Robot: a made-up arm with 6 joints.
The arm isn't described. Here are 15 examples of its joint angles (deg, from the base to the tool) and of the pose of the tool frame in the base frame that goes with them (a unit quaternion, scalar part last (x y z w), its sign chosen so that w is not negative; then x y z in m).
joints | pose
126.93 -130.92 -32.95 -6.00 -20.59 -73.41 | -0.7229 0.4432 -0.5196 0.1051 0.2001 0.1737 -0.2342
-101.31 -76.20 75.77 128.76 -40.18 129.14 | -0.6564 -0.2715 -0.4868 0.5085 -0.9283 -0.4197 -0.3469
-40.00 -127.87 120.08 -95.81 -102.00 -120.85 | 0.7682 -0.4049 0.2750 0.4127 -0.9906 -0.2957 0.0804
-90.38 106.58 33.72 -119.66 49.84 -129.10 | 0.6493 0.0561 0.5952 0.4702 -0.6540 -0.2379 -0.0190
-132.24 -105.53 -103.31 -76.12 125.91 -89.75 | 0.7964 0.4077 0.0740 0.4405 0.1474 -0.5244 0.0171
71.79 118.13 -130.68 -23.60 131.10 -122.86 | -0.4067 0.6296 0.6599 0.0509 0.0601 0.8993 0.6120
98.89 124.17 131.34 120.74 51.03 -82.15 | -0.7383 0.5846 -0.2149 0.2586 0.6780 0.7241 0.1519
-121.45 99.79 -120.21 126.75 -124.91 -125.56 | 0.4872 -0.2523 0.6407 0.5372 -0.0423 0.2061 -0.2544
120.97 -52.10 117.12 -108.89 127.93 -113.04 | -0.2059 0.1486 -0.8528 0.4564 0.7753 -0.1369 -0.4028
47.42 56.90 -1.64 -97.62 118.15 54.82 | -0.1399 0.1738 0.9652 0.1363 0.4161 -0.2418 0.1048
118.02 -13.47 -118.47 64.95 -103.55 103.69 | 0.4527 0.8294 -0.1972 0.2614 -0.1119 0.0957 0.1993
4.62 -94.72 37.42 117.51 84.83 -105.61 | -0.9120 0.3018 0.0171 0.2773 -0.1781 0.2524 0.5952
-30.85 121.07 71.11 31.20 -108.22 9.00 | -0.0184 -0.5154 0.8053 0.2924 -0.5579 0.3989 0.6306
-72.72 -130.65 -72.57 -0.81 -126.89 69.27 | 0.8985 0.0736 -0.1292 0.4129 -0.0152 0.2459 0.3609
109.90 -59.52 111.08 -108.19 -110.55 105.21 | -0.7144 -0.3582 -0.4648 0.3812 0.4379 -0.7793 -0.4844
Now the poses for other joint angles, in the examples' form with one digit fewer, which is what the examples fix.
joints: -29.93 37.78 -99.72 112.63 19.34 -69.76
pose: 0.713 0.083 0.438 0.542 0.233 0.100 0.261
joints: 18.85 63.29 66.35 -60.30 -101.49 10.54
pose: 0.665 0.089 0.320 0.669 0.329 0.386 0.904
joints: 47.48 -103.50 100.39 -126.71 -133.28 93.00
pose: 0.420 0.630 0.569 0.319 0.193 -0.678 0.854
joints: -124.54 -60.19 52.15 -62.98 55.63 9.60
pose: 0.010 -0.406 0.387 0.828 -0.514 0.159 -0.395
